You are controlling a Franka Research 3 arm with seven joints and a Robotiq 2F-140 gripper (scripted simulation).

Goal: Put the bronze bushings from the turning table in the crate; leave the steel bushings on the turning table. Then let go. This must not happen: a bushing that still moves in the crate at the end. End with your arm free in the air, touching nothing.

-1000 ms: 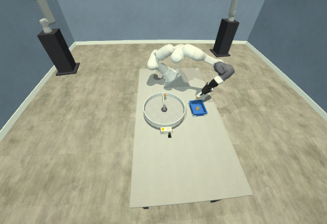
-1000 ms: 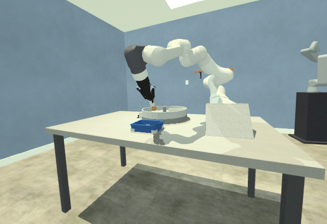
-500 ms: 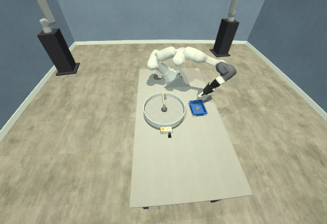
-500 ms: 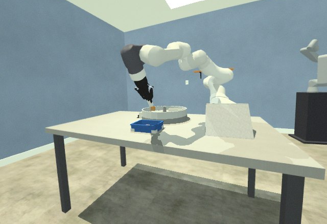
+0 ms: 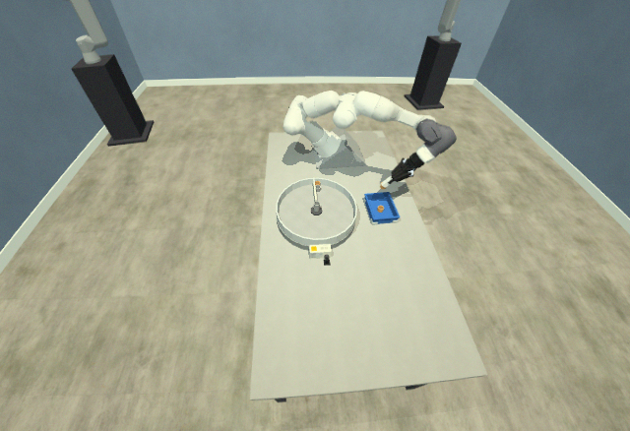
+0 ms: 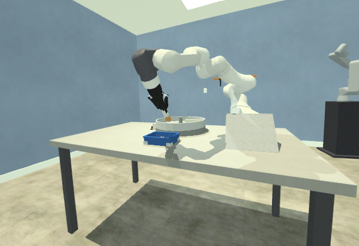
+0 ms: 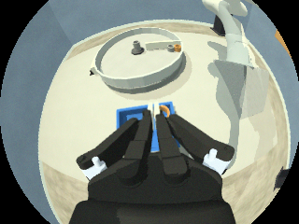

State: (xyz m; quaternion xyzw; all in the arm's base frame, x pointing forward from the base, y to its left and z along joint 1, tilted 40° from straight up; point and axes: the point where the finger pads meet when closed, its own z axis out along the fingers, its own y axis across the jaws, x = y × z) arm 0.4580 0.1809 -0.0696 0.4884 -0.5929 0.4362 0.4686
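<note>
Right now my hand is 17 cm above the crate, 3 cm short of it and 2 cm to the left of it. Round my hand: turning table (38 cm to the right, 14 cm below, 1 cm ahead).
</note>
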